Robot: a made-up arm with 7 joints. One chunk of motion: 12 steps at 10 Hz.
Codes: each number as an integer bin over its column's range. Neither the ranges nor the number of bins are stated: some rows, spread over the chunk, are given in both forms.
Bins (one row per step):
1: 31 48 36 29 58 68
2: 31 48 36 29 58 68
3: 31 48 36 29 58 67
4: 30 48 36 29 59 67
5: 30 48 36 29 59 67
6: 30 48 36 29 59 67
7: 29 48 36 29 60 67
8: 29 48 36 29 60 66
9: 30 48 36 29 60 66
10: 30 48 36 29 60 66
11: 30 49 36 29 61 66
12: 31 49 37 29 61 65
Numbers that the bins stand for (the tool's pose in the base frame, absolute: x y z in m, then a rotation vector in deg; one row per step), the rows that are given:
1: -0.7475 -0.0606 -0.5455 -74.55 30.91 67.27
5: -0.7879 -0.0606 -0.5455 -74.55 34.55 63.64
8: -0.8283 -0.0606 -0.5455 -74.55 38.18 60.00
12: -0.7475 -0.0202 -0.5051 -74.55 41.82 56.36
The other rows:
2: -0.7475 -0.0606 -0.5455 -74.55 30.91 67.27
3: -0.7475 -0.0606 -0.5455 -74.55 30.91 63.64
4: -0.7879 -0.0606 -0.5455 -74.55 34.55 63.64
6: -0.7879 -0.0606 -0.5455 -74.55 34.55 63.64
7: -0.8283 -0.0606 -0.5455 -74.55 38.18 63.64
9: -0.7879 -0.0606 -0.5455 -74.55 38.18 60.00
10: -0.7879 -0.0606 -0.5455 -74.55 38.18 60.00
11: -0.7879 -0.0202 -0.5455 -74.55 41.82 60.00

